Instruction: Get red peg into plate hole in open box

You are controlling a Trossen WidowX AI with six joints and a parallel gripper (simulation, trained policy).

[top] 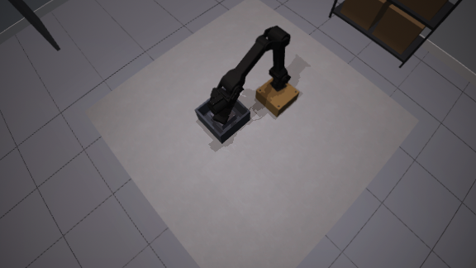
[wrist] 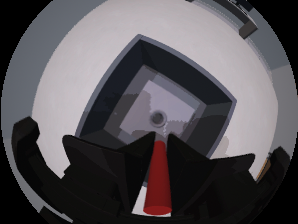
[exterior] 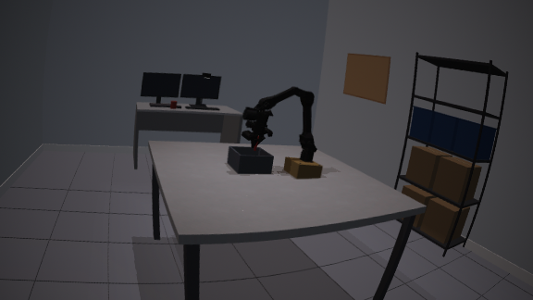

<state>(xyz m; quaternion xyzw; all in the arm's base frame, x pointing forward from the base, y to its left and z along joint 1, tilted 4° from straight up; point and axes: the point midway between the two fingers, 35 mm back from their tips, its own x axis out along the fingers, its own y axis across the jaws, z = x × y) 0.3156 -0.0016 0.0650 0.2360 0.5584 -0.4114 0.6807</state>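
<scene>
Right now my gripper tip is 30 mm below the red peg, 20 mm to the right of it and 10 mm past it. Round my gripper tip: grey plate 70 mm below, 10 mm to the right, 10 mm ahead; then dark box 90 mm below, 10 mm to the right, 10 mm ahead.
</scene>
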